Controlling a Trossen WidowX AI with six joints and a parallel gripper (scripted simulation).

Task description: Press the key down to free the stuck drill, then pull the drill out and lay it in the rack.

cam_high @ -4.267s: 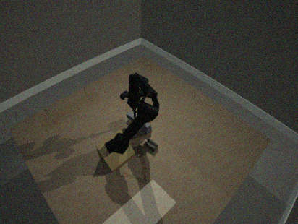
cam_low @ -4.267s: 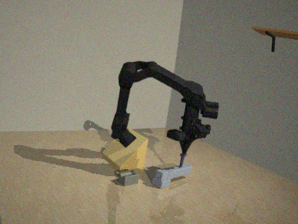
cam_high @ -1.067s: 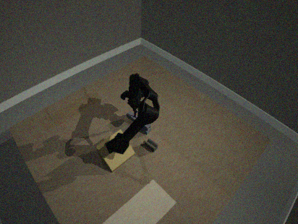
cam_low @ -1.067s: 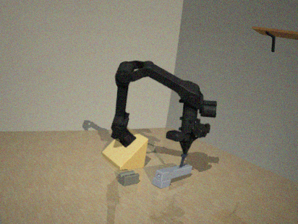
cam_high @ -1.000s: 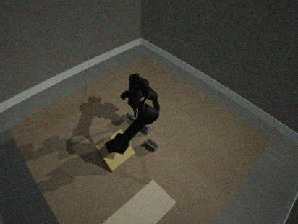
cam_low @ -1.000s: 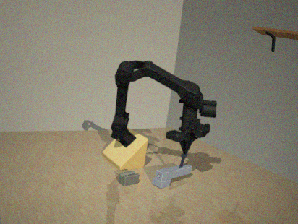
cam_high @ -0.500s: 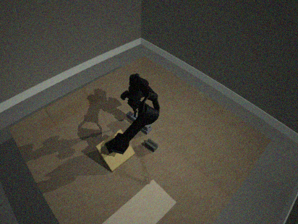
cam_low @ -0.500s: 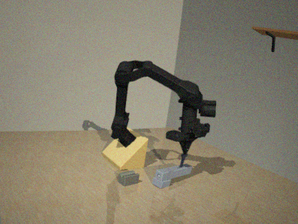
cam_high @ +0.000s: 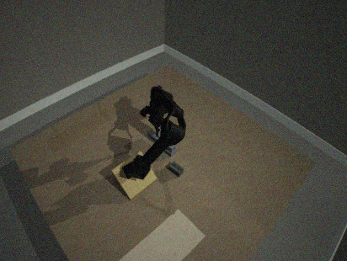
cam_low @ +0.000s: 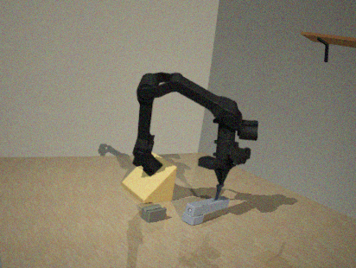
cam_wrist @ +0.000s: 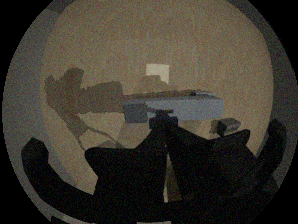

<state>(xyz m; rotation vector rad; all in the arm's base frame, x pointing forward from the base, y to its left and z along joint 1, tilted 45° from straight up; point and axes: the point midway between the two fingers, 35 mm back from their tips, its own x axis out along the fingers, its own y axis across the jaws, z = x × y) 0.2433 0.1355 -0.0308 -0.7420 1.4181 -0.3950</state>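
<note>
Now: the key 3 cm below my gripper tip. Round my gripper tip: drill 6 cm to the right, 8 cm below; then rack 4 cm behind, 22 cm to the right, 10 cm below; then grey block 4 cm to the right, 8 cm below.
</note>
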